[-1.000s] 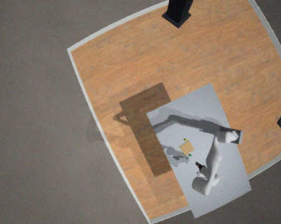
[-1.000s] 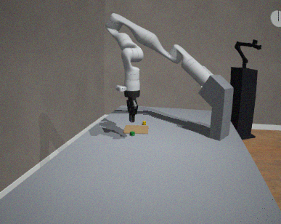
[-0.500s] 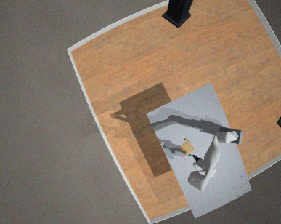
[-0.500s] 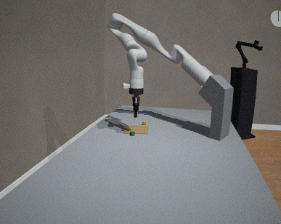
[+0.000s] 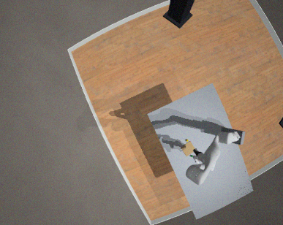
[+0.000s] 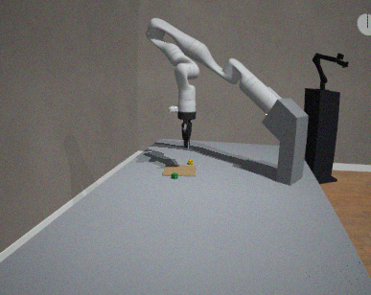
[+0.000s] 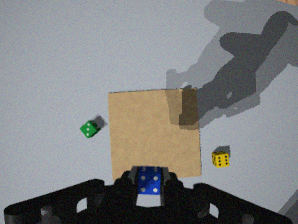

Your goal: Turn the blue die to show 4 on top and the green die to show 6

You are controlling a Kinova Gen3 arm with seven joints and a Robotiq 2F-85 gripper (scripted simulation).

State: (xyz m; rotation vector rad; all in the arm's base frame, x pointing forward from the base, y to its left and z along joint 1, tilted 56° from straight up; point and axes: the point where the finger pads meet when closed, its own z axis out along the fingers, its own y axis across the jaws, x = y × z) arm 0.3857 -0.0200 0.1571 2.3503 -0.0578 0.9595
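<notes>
The blue die is 1 cm below my hand. Round my hand: green die: 12 cm below, 8 cm to the left, 6 cm ahead; then tan mat: 12 cm below, 3 cm ahead, 1 cm to the right; then yellow die: 12 cm below, 10 cm to the right, 4 cm behind.
</notes>
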